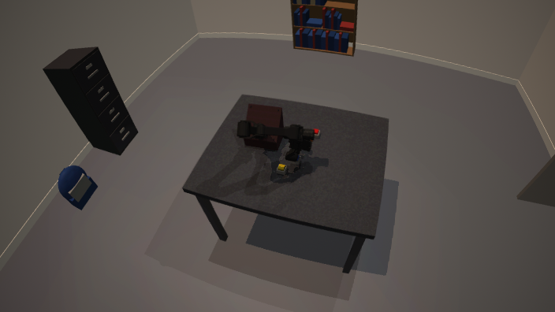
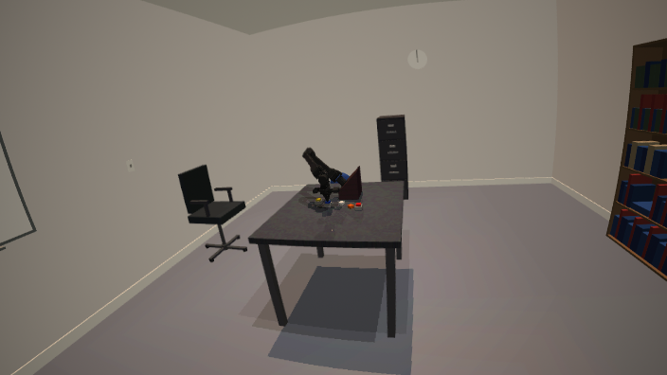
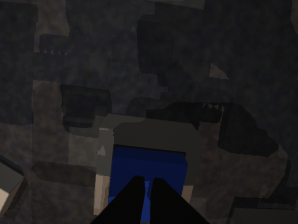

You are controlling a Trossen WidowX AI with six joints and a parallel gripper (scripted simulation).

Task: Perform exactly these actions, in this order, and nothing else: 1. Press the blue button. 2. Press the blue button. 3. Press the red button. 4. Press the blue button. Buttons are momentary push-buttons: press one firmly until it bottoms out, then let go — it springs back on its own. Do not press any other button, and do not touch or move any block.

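My gripper tip is now 1 cm above the blue button. Also, from my gripper tip: white block 10 cm to the left, 3 cm below, 2 cm behind; then yellow button 8 cm to the right, 7 cm behind; then orange block 17 cm to the left, 5 cm ahead, 3 cm below.
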